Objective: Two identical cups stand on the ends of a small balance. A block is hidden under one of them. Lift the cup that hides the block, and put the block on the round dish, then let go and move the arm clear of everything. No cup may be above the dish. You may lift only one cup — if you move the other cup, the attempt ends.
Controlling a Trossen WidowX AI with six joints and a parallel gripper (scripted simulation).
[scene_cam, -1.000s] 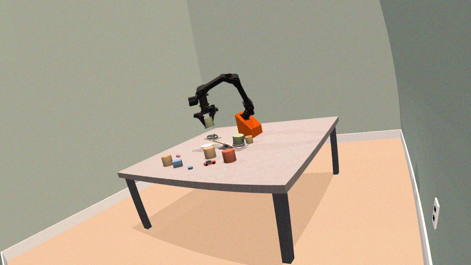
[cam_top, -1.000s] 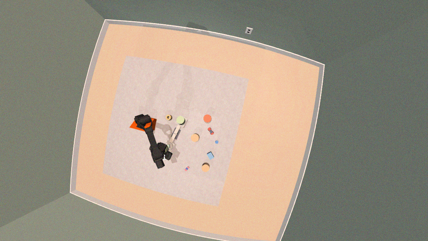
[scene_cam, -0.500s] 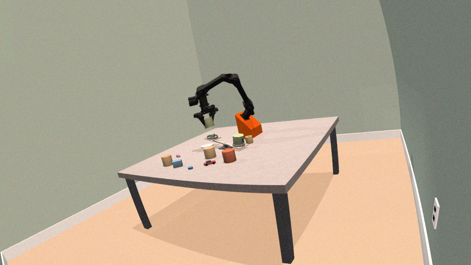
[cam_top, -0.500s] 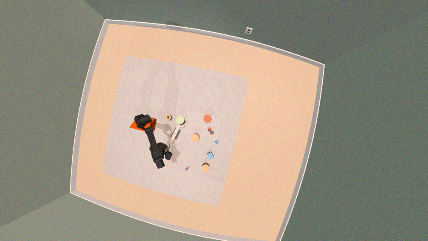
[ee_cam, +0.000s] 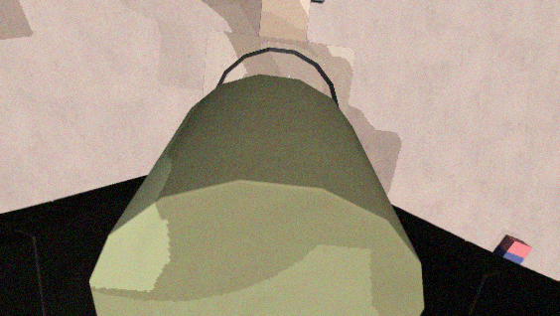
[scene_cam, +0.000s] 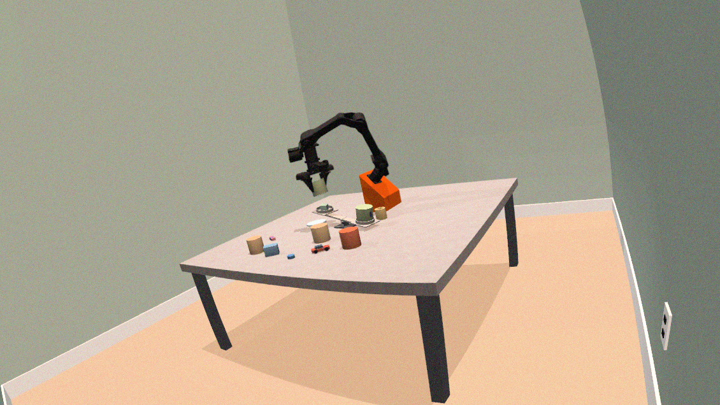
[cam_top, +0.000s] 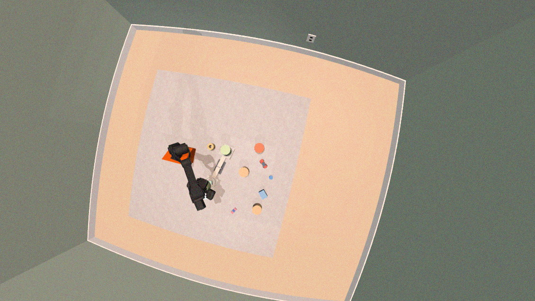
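The green block is 80 mm below my gripper tip, 10 mm to the left of it and 10 mm ahead of it. Round my gripper tip: yellow ring (260 mm to the left, 150 mm below, 80 mm behind); white round dish (170 mm below, 100 mm to the right, 30 mm behind); pink piece (220 mm ahead, 160 mm to the right, 160 mm below).
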